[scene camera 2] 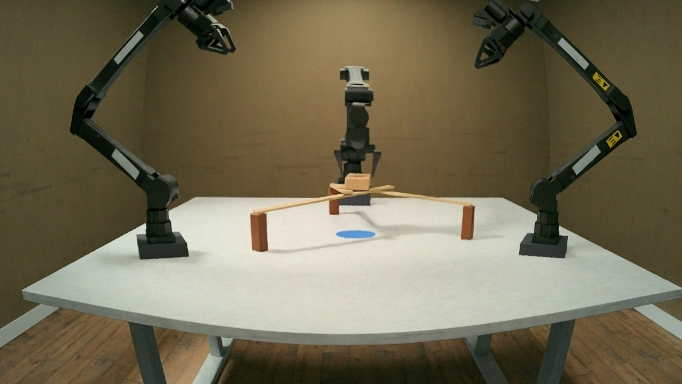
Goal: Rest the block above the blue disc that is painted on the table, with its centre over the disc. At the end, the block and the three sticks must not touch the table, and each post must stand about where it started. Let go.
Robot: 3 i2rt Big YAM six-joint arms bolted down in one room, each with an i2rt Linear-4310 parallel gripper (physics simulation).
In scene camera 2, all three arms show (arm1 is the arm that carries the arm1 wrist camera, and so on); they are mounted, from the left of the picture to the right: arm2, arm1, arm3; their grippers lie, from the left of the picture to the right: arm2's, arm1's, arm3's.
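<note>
The light wooden block [358, 182] rests on the raised, crossing inner ends of the three sticks, above the blue disc [355, 234] in the picture; exact centring cannot be told. One stick [300, 202] runs to the left post [259, 232], one stick [430, 198] to the right post [467, 223], and a short-looking stick [338, 188] to the back post [334, 202]. All posts stand upright. Arm1's gripper [357, 173] is open, its fingers spread at and above the block's sides. Arm2's gripper [232, 50] and arm3's gripper [478, 66] hang high, their fingers seen too side-on to judge.
Arm2's base [162, 246] stands at the left of the white table [350, 310], arm3's base [543, 246] at the right, and arm1's base [361, 200] behind the sticks. Faint shadows of the sticks lie around the disc.
</note>
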